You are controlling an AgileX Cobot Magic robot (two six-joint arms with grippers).
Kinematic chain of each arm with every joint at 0, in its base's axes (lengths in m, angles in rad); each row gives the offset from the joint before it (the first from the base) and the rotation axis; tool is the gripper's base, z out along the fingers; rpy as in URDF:
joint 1: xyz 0 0 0.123 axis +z
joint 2: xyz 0 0 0 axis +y
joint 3: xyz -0.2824 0 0.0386 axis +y
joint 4: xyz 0.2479 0 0.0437 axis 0.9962 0 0.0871
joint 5: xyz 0 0 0 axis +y
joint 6: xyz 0.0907 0 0.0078 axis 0.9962 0 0.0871
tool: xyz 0 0 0 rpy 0 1.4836 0
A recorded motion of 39 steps. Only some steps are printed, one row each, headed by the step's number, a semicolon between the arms.
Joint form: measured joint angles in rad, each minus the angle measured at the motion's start. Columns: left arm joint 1, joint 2, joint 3, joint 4, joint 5, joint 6; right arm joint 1, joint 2, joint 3, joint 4, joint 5, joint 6.
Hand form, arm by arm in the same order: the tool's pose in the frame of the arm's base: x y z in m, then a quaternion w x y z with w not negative. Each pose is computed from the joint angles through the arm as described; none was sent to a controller.
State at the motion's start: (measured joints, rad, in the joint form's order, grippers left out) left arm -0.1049 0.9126 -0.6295 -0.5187 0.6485 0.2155; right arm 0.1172 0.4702 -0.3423 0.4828 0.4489 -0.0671
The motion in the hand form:
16: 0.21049 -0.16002 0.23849 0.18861 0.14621 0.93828 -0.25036; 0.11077 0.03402 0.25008 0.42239 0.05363 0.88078 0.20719
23: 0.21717 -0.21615 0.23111 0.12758 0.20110 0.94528 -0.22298; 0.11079 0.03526 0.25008 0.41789 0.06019 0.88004 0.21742
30: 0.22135 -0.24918 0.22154 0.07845 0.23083 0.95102 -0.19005; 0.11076 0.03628 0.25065 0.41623 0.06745 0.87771 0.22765
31: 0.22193 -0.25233 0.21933 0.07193 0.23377 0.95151 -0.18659; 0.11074 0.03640 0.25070 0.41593 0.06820 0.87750 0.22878
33: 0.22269 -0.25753 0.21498 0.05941 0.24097 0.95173 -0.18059; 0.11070 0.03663 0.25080 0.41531 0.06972 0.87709 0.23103
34: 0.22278 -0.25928 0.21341 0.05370 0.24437 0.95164 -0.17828; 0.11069 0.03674 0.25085 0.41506 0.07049 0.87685 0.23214
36: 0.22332 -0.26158 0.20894 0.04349 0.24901 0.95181 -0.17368; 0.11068 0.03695 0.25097 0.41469 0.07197 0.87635 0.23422
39: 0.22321 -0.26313 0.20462 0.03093 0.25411 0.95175 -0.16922; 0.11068 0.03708 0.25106 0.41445 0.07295 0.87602 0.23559
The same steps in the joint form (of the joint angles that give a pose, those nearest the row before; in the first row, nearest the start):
16: -0.4403 0.4651 -0.1829 -0.0469 -0.0470 -0.0599; 0.0009 0.1370 -0.0311 -0.0012 0.0637 -0.0006
23: -0.6001 0.6433 -0.3616 0.0925 0.0378 -0.2248; 0.0016 0.1395 -0.0311 0.0240 0.0677 -0.0007
30: -0.6739 0.7702 -0.4944 0.1743 0.1415 -0.3125; 0.0018 0.1395 -0.0311 0.0497 0.0675 -0.0006
31: -0.6793 0.7857 -0.5069 0.1778 0.1526 -0.3158; 0.0018 0.1395 -0.0311 0.0525 0.0677 -0.0006
33: -0.6879 0.8127 -0.5274 0.1808 0.1735 -0.3144; 0.0017 0.1395 -0.0311 0.0582 0.0683 -0.0007
34: -0.6907 0.8225 -0.5350 0.1809 0.1839 -0.3118; 0.0016 0.1395 -0.0311 0.0611 0.0685 -0.0009
36: -0.6933 0.8413 -0.5435 0.1802 0.1970 -0.3056; 0.0018 0.1395 -0.0310 0.0662 0.0684 -0.0006
39: -0.6950 0.8579 -0.5500 0.1768 0.2149 -0.2967; 0.0017 0.1395 -0.0311 0.0698 0.0685 -0.0008

